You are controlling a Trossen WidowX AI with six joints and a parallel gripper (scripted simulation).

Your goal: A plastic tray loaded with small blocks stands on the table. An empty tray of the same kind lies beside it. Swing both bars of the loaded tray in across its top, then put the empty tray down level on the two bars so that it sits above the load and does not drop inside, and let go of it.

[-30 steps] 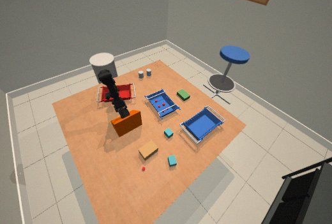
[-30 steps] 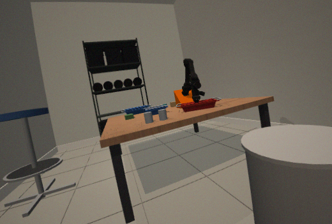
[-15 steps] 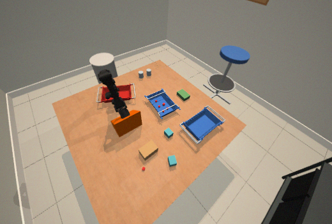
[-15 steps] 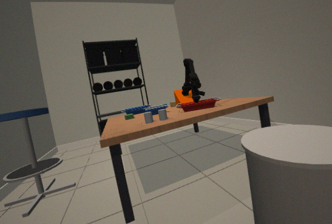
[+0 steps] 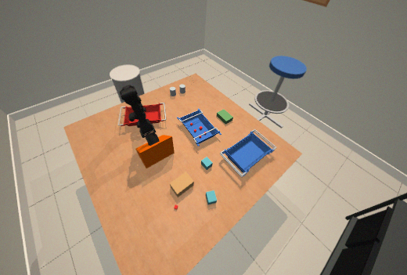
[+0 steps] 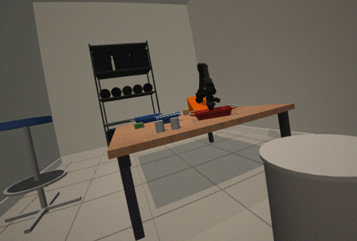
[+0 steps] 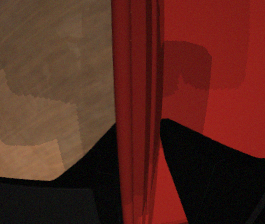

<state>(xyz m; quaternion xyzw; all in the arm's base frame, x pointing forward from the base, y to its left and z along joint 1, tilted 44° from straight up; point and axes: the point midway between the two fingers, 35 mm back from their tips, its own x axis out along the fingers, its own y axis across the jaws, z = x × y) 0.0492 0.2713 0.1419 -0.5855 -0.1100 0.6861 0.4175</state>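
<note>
The red tray is 70 mm to the left of my gripper tip, 40 mm ahead of it and 30 mm above it. From my gripper tip the other things lie so: green block: 580 mm ahead, 320 mm to the right; then tan block: 590 mm to the right, 30 mm behind, 10 mm above; then small red cube: 670 mm to the right, 130 mm behind, 10 mm below.
</note>
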